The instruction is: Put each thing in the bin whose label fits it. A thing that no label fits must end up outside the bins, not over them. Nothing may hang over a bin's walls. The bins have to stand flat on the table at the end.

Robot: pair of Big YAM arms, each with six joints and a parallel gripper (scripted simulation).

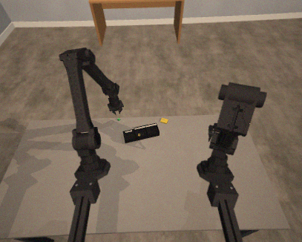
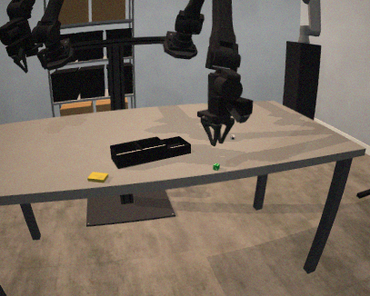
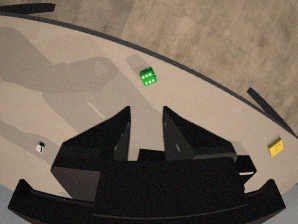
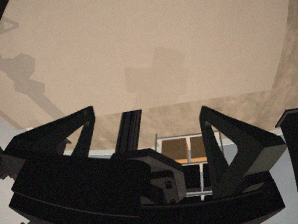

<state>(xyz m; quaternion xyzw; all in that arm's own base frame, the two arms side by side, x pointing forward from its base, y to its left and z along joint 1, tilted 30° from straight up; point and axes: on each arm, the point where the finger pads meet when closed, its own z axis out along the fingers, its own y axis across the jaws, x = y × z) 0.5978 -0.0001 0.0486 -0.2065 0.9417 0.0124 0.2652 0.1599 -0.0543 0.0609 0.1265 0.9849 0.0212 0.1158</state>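
Right now my left hand is 80 mm above the green cube. From my left hand the other things lie so: small yellow ring: 170 mm to the right, 140 mm behind, 70 mm below; small white piece: 220 mm behind, 140 mm to the left, 80 mm below; small black piece: 190 mm to the right, 140 mm behind, 70 mm below.
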